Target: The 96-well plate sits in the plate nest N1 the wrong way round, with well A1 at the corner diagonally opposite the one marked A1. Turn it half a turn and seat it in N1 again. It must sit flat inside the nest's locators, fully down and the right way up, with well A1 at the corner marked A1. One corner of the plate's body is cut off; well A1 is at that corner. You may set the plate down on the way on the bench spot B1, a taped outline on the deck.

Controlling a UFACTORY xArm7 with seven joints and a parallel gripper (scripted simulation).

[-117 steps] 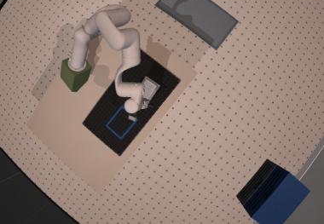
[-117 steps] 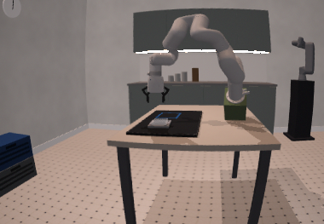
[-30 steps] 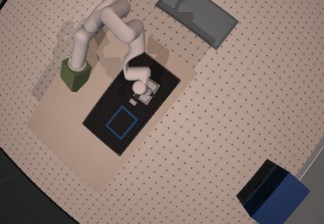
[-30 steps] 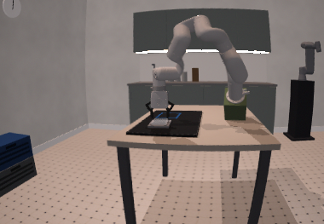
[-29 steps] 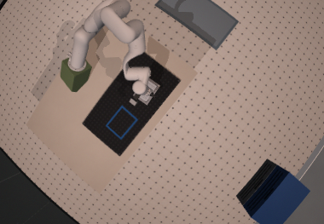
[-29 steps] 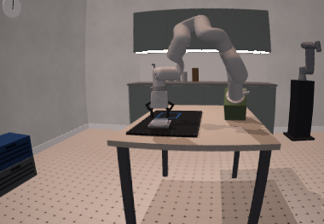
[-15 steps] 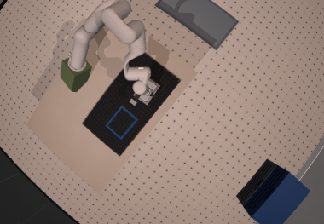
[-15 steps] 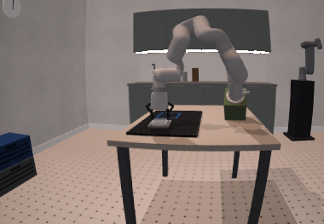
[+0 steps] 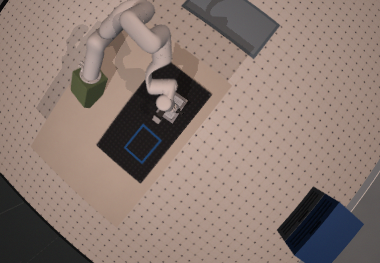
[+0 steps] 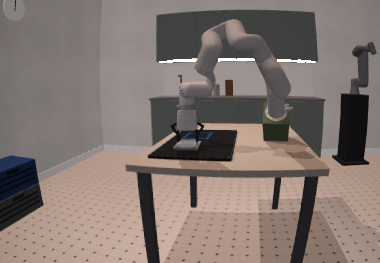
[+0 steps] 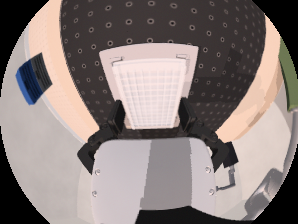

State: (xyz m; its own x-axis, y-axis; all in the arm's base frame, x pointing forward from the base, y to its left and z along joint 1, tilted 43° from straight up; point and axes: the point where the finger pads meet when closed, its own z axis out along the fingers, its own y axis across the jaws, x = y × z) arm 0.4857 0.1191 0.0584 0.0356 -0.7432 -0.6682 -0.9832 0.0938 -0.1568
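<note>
My gripper is now 20 mm above the white 96-well plate. Also, from my hand: grey plate nest N1: 30 mm below.
</note>
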